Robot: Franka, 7 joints.
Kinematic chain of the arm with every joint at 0, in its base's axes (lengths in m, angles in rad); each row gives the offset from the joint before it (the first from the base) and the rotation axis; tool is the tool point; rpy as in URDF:
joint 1: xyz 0 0 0.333 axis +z
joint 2: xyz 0 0 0 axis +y
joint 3: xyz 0 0 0.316 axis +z
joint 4: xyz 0.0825 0 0 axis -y
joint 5: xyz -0.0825 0 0.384 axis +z
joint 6: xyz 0 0 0 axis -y
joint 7: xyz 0.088 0 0 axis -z
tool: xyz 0 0 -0.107 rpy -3.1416 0 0
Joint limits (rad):
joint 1: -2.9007..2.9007
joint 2: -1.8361..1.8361
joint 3: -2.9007..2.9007
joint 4: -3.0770..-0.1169
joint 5: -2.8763..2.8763
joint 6: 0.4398..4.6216
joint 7: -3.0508..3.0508
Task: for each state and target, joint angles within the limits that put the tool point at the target. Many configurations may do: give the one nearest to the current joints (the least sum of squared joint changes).
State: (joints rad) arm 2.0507 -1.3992 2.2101 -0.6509 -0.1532 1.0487 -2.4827
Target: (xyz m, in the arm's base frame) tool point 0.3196 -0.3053 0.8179
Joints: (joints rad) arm 2.7205 -0.6016 2.1605 -0.1169 -0.1999 0.4544 -2.4827
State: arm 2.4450 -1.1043 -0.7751 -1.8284 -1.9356 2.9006 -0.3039
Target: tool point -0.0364 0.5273 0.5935
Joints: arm 2.6286 -0.3699 -0.9479 -2.0502 -1.9384 2.7588 -0.3039
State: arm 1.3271 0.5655 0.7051 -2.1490 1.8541 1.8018 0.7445
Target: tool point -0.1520 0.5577 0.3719
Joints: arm 1.1253 0.2547 0.5818 -2.1296 1.8432 1.7339 0.7445
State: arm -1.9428 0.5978 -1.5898 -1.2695 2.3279 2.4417 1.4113
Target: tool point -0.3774 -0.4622 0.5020
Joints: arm -1.2392 0.0880 -0.9945 -1.9058 2.4148 2.7448 1.4113
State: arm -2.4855 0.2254 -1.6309 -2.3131 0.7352 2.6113 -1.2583
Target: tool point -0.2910 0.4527 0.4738
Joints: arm -2.3339 0.4614 -1.8561 -2.2539 0.7506 2.6793 -1.2583
